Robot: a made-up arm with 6 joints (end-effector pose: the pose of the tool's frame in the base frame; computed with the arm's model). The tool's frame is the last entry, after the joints. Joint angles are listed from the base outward.
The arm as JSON. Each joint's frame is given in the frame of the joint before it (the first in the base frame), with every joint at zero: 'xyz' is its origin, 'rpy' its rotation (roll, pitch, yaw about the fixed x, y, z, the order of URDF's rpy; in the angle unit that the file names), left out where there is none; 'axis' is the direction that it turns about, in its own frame. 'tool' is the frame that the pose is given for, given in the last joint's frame.
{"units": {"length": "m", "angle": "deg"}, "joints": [
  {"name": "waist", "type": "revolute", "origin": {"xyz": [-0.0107, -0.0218, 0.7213], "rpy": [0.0, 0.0, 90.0]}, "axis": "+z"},
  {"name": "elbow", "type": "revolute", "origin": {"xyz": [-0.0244, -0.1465, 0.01], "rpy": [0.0, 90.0, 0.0]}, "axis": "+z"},
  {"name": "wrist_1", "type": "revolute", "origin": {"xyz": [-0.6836, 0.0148, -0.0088], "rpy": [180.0, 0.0, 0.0]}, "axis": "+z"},
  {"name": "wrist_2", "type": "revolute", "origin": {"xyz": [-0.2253, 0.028, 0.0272], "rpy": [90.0, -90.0, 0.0]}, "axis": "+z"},
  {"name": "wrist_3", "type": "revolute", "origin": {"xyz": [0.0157, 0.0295, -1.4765], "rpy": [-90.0, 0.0, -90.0]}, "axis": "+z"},
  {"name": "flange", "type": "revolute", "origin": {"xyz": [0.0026, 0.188, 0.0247], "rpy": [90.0, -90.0, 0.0]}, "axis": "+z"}
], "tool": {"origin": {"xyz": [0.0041, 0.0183, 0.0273], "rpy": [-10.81, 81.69, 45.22]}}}
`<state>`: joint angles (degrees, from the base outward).
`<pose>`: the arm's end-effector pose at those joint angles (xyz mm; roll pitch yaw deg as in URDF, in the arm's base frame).
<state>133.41 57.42 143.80 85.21 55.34 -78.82</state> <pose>-435.3 290.2 2725.9 -67.98 -39.71 -125.80</pose>
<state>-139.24 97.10 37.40 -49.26 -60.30 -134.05</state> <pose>-1309.7 -1137.2 -637.5 -41.06 38.51 -23.28</pose>
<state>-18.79 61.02 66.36 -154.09 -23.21 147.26</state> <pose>2211.4 -793.6 1484.5 41.26 -31.32 -15.03</pose>
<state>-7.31 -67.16 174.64 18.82 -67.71 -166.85</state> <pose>-1135.2 -18.6 -434.9 12.50 -12.21 -173.18</pose>
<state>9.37 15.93 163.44 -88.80 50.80 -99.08</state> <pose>-1094.1 -413.0 2115.5 17.79 -26.37 -119.79</pose>
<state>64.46 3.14 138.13 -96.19 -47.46 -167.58</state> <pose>-526.7 -993.3 2405.6 151.71 -17.05 -172.18</pose>
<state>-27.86 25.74 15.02 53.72 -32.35 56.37</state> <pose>1781.9 -1099.1 1262.9 -82.08 25.52 -48.17</pose>
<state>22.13 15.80 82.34 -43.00 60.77 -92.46</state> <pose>691.2 30.0 2973.4 -84.07 -47.55 -89.97</pose>
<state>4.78 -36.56 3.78 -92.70 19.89 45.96</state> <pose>861.8 -104.7 2485.8 101.98 -33.77 -29.83</pose>
